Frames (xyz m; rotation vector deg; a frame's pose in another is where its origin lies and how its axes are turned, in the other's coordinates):
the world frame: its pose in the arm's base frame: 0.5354 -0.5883 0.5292 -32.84 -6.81 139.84
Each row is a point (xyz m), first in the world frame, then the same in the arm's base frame.
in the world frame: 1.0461 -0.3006 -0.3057
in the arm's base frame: 0.0877 0.2584 -0.0714
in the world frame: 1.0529 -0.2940 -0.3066
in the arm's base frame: 0.0796 0.2571 -0.0762
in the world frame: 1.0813 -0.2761 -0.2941
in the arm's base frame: 0.0441 0.2603 -0.0794
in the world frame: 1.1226 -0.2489 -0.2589
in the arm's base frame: -0.0156 0.2648 -0.0691
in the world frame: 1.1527 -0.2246 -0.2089
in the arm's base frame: -0.0720 0.2657 -0.0405
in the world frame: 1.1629 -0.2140 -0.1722
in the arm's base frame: -0.1009 0.2652 -0.0135
